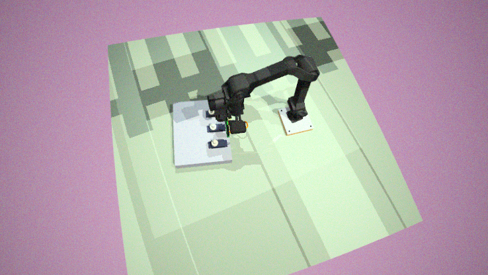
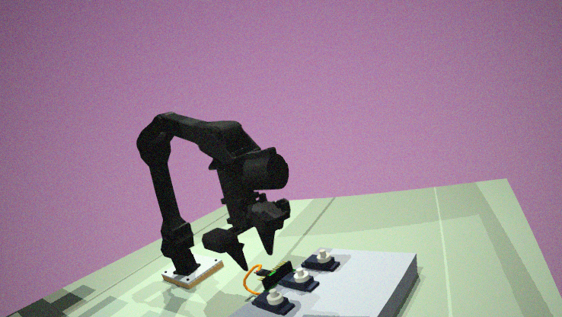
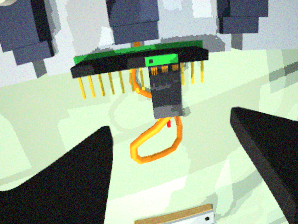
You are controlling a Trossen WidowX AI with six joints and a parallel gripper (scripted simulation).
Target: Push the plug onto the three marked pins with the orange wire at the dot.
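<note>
Now: gripper tip 30 mm short of the green band, 20 mm above it and 10 mm to the left of it. Round my gripper tip: black pin header (30 mm below, 30 mm ahead); then grey printed holder (180 mm ahead, 70 mm below, 50 mm to the right).
</note>
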